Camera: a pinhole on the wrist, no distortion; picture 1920 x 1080 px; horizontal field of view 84.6 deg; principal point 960.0 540.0 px. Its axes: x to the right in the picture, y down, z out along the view. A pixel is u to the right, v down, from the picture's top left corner.
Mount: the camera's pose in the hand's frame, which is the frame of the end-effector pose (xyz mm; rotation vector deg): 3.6 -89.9 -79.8 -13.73 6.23 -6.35
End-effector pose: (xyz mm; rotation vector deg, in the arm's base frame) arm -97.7 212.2 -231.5 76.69 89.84 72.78
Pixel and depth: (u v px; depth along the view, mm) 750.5 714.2 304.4
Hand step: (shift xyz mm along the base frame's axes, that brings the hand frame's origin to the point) 207.5 33.0 -22.5
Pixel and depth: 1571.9 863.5 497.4
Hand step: 274.3 428.6 69.8
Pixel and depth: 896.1 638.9 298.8
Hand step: 187.4 70.5 -45.1
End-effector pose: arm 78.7 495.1 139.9 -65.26 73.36 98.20
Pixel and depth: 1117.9 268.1 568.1
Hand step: -68.9 511.9 -109.0
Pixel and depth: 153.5 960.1 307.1
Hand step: -98.4 162.6 237.0
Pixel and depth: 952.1 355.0 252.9
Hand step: 15.4 189.5 -30.0
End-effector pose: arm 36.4 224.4 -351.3 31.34 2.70 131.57
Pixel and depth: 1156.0 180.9 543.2
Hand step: 203.6 152.6 461.2
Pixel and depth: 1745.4 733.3 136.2
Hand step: -29.7 113.4 69.1
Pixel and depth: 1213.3 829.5 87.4
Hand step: 9.0 61.1 1.3
